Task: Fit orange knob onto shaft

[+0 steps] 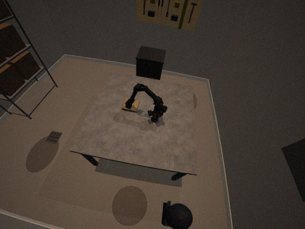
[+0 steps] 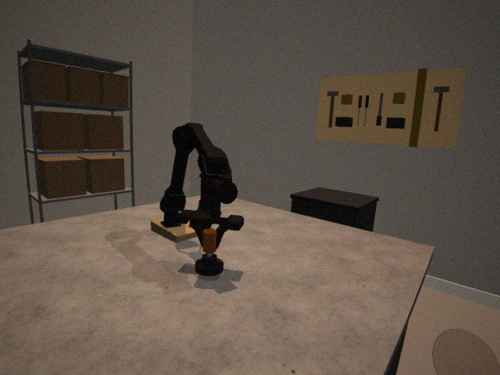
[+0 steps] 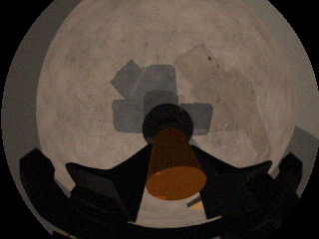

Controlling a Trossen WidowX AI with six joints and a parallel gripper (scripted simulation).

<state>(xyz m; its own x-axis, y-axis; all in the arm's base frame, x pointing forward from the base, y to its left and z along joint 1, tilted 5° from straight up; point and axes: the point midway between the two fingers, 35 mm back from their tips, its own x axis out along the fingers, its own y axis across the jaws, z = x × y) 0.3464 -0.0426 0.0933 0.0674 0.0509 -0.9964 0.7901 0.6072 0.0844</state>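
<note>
Right now my gripper tip is 30 mm below the orange knob. Also, from my gripper tip: round black pedestal (40 mm below).
</note>
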